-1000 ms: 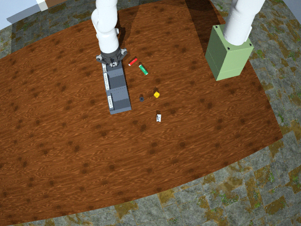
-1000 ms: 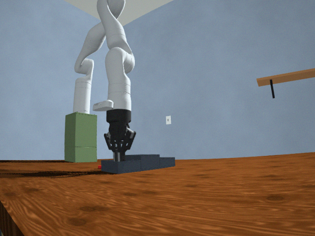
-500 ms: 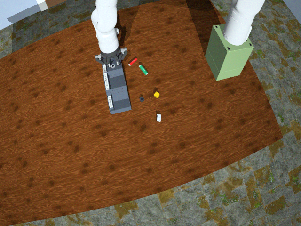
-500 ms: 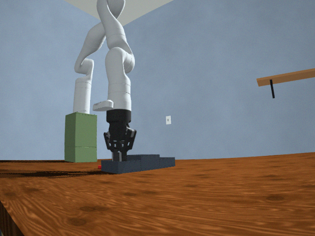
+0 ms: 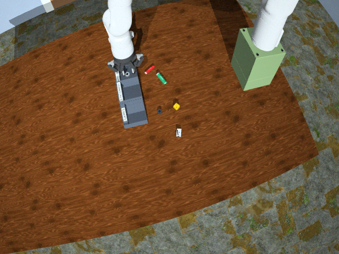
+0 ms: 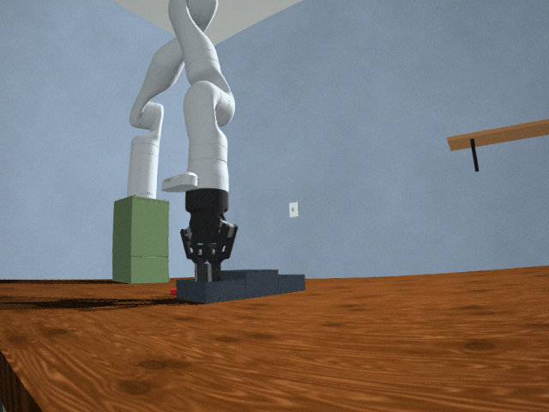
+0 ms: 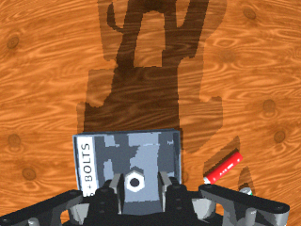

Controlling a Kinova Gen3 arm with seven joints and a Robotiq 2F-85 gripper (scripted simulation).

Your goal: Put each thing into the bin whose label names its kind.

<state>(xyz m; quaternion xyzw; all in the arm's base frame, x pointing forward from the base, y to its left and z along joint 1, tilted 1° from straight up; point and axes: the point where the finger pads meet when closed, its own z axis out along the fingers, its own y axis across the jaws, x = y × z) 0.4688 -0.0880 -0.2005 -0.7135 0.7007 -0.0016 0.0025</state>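
The metal nut is 1 cm ahead of my hand and 3 cm below it. Round my hand: red marker (8 cm behind, 4 cm below); dark nut (8 cm behind, 18 cm to the left, 4 cm below); green marker (12 cm behind, 5 cm to the left, 3 cm below).
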